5 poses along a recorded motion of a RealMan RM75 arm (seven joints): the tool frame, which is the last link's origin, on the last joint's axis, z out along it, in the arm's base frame.
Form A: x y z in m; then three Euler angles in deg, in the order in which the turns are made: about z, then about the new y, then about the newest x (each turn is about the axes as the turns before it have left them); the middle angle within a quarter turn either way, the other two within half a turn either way.
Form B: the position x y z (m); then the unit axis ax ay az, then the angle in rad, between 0 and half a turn. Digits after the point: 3 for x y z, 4 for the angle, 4 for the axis.
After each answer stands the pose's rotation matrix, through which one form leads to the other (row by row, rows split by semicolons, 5 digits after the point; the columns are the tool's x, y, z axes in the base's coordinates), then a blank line. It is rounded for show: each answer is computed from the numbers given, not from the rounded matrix.
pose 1, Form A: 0.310 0.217 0.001 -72.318 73.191 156.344
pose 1, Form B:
0.310 0.217 0.001 -0.7229 0.3734 0.5814 2.7155
0.08783 -0.75603 -0.64861; -0.27552 -0.64417 0.71354; -0.95727 0.11603 -0.26488

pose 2, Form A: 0.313 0.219 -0.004 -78.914 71.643 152.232
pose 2, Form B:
0.313 0.219 -0.004 -0.7130 0.4008 0.5753 2.7167
0.06056 -0.78331 -0.61868; -0.30906 -0.60407 0.73456; -0.94911 0.14673 -0.27867

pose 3, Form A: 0.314 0.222 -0.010 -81.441 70.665 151.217
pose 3, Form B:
0.314 0.222 -0.010 -0.7087 0.4160 0.5698 2.7148
0.04928 -0.79907 -0.59921; -0.32740 -0.57972 0.74615; -0.94360 0.15942 -0.29018

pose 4, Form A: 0.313 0.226 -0.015 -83.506 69.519 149.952
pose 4, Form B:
0.313 0.226 -0.015 -0.7058 0.4275 0.5649 2.7229
0.03957 -0.80700 -0.58922; -0.34765 -0.56396 0.74906; -0.93679 0.17520 -0.30287

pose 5, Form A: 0.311 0.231 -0.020 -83.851 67.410 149.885
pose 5, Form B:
0.311 0.231 -0.020 -0.7079 0.4381 0.5540 2.7445
0.04115 -0.81042 -0.58440; -0.38192 -0.55323 0.74032; -0.92328 0.19273 -0.33228

